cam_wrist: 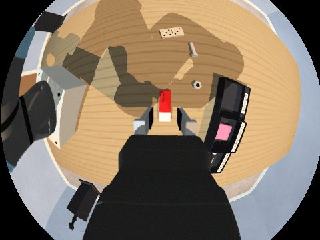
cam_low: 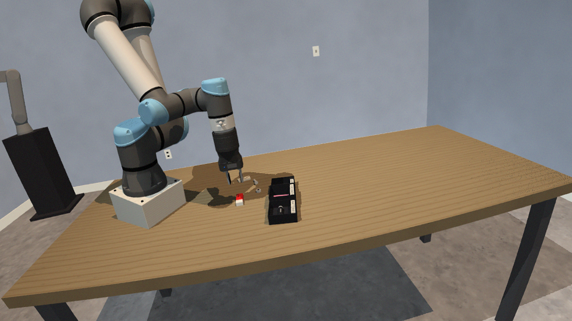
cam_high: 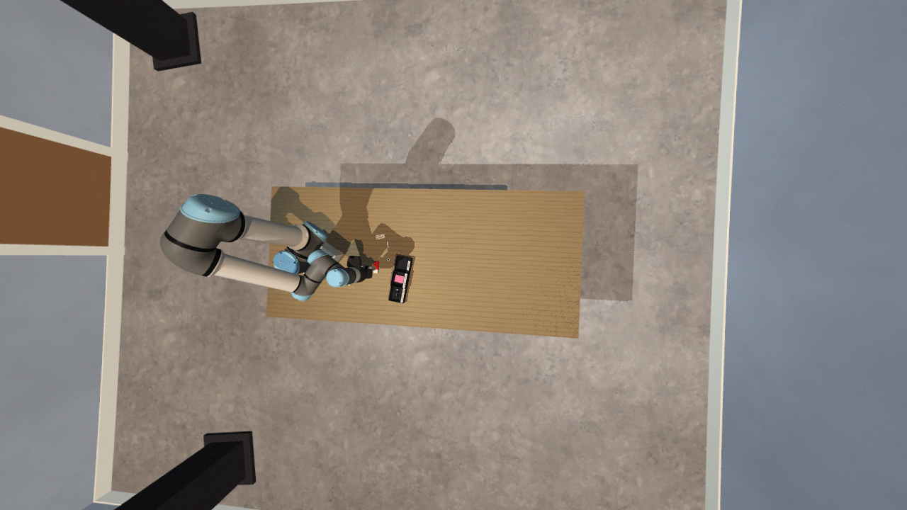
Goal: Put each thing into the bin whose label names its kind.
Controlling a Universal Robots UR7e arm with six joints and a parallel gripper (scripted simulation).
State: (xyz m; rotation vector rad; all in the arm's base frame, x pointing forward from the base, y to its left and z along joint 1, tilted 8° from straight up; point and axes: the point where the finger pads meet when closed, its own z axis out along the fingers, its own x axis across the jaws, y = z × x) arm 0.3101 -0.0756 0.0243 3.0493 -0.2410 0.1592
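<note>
My gripper is now 90 mm above the red block and 10 mm to the left of it. Round my hand: hex nut 90 mm below, 70 mm ahead, 40 mm to the left; then pink eraser 130 mm ahead, 80 mm to the right, 80 mm below; then screw 110 mm to the left, 90 mm below, 80 mm ahead.
</note>
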